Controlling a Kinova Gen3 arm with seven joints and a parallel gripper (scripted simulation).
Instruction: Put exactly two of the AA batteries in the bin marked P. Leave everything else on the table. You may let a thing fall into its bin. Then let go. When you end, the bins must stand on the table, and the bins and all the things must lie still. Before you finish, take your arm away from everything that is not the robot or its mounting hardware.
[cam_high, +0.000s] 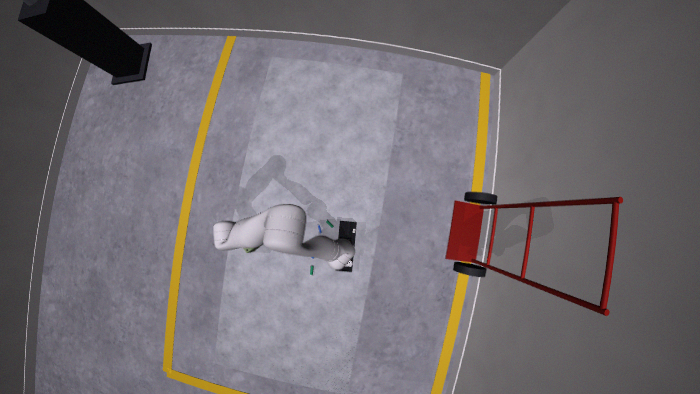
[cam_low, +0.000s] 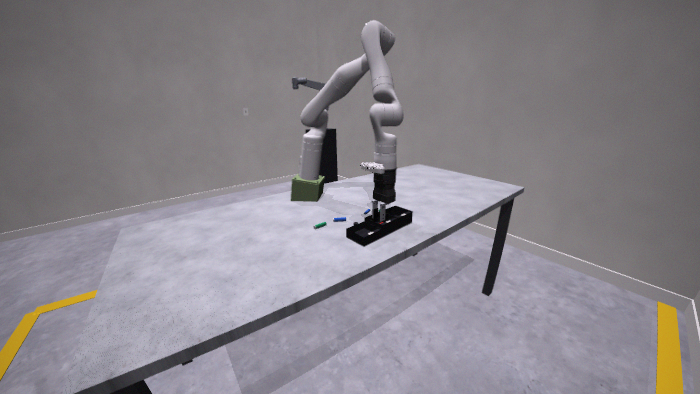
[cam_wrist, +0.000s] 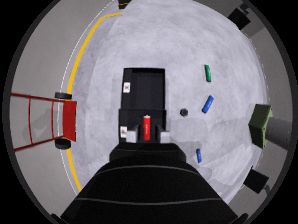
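The black bin is 1 cm ahead of my hand and 3 cm below it. Round my hand: small dark thing 8 cm behind, 3 cm to the right, 5 cm below; then red battery 4 cm below.
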